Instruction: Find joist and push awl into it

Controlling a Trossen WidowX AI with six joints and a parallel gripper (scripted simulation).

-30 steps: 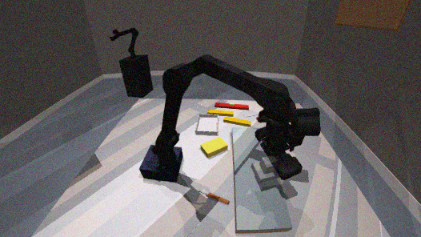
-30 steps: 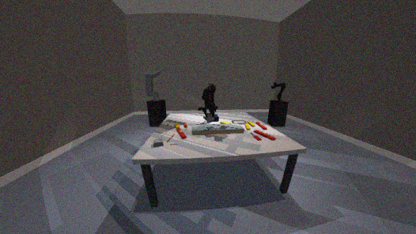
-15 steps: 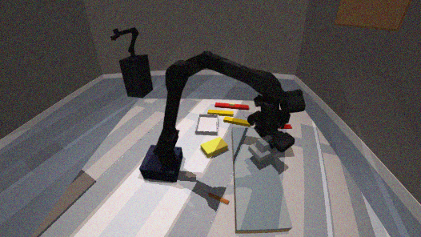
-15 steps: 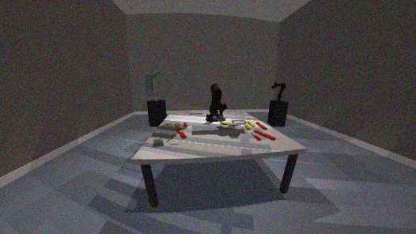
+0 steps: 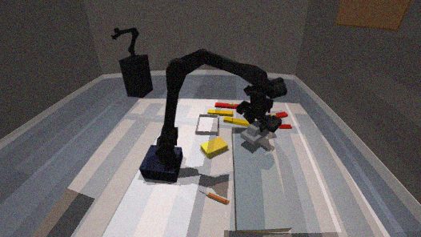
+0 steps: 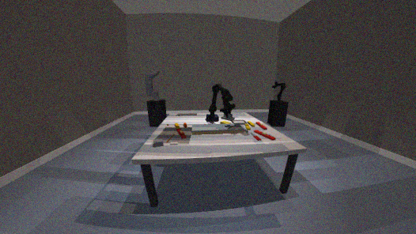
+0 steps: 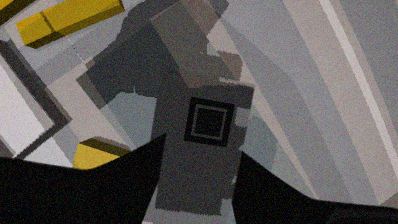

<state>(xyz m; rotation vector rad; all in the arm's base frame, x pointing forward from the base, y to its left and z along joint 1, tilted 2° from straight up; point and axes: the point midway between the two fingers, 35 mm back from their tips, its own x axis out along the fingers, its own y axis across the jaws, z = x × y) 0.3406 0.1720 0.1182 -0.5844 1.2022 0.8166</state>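
Now: the tray 26 cm behind my gripper tip, 16 cm to the left of it and 13 cm below it. Also, from my gripper tip: stud finder: 2 cm above; awl: 14 cm behind, 26 cm to the right, 14 cm below; yellow block: 18 cm behind, 2 cm to the right, 13 cm below.
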